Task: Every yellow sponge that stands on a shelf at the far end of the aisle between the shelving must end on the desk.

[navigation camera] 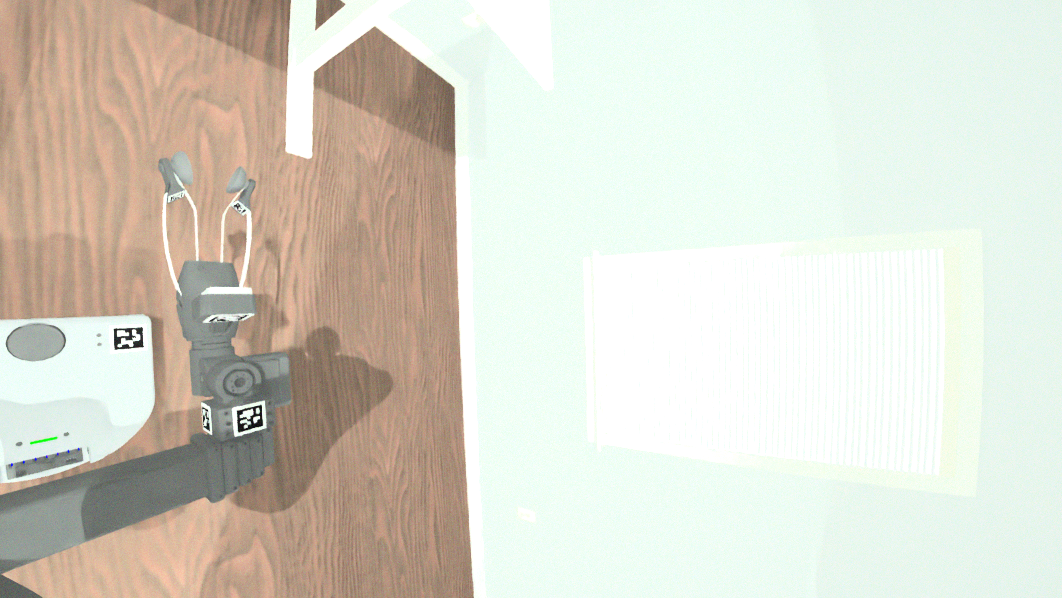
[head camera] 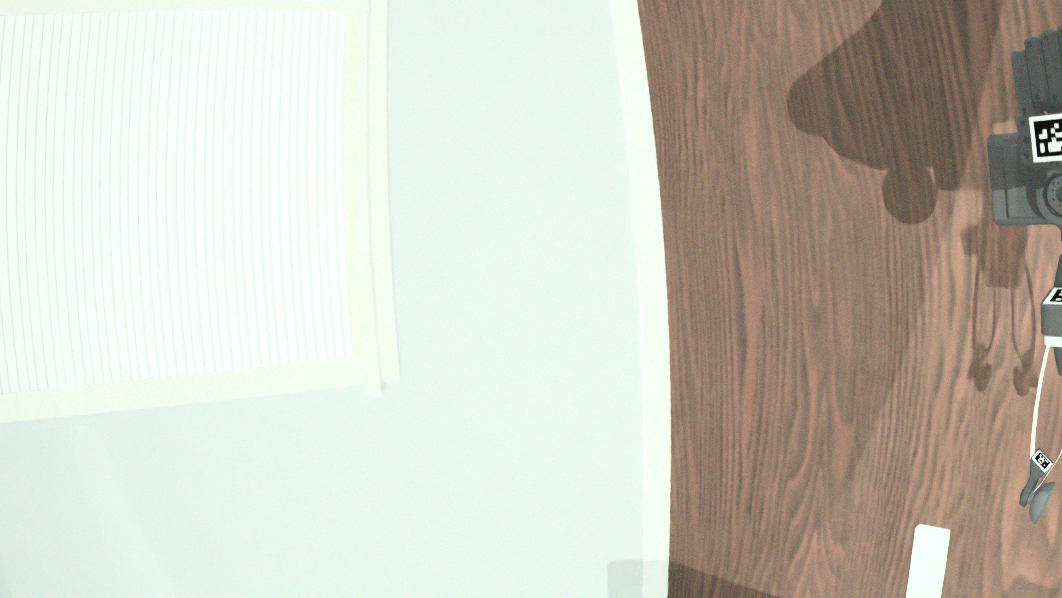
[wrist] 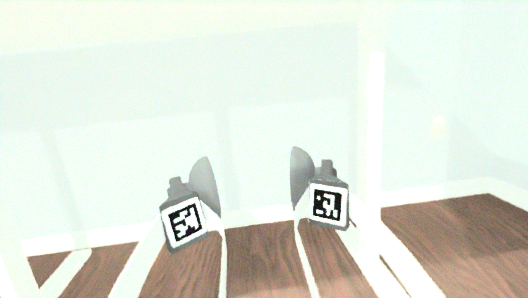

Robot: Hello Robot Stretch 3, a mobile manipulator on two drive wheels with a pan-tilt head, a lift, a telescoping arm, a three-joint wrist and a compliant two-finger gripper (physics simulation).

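Where they show: gripper, between the fingertips: (navigation camera: 211, 159) (wrist: 252, 173); robot's base, origin of its link: (navigation camera: 38, 339).
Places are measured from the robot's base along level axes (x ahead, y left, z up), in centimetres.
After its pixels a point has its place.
Observation:
My gripper (navigation camera: 208, 175) {x 25.5, y -14.7, z 70.8 cm} (wrist: 252, 173) {x 25.5, y -14.7, z 70.8 cm} is open and empty, its two fingers a moderate distance apart above the wood floor. One finger also shows at the right edge of the head view. Part of the white desk (navigation camera: 520, 33) {x 60.5, y -54.7, z 95.1 cm} shows at the top of the navigation view, ahead and to the right of the fingertips. In the wrist view an upright white leg (wrist: 375, 150) {x 91.7, y -56.4, z 47.7 cm} stands beyond the right finger. No yellow sponge and no shelf shows in these views.
A pale wall (head camera: 505, 260) {x 2.1, y -145.7, z 47.3 cm} (navigation camera: 535, 185) {x 64.3, y -145.1, z 51.5 cm} runs beside the arm, with a striped white panel (head camera: 178, 193) {x -16.6, y -145.4, z 122.7 cm} (navigation camera: 780, 356) {x -17.6, y -145.4, z 153.1 cm} in a cream frame. A white floor-level foot (head camera: 928, 560) (navigation camera: 300, 111) lies ahead of the gripper. My white base (navigation camera: 81, 378) {x -7.8, y -5.6, z 16.0 cm} is at the left.

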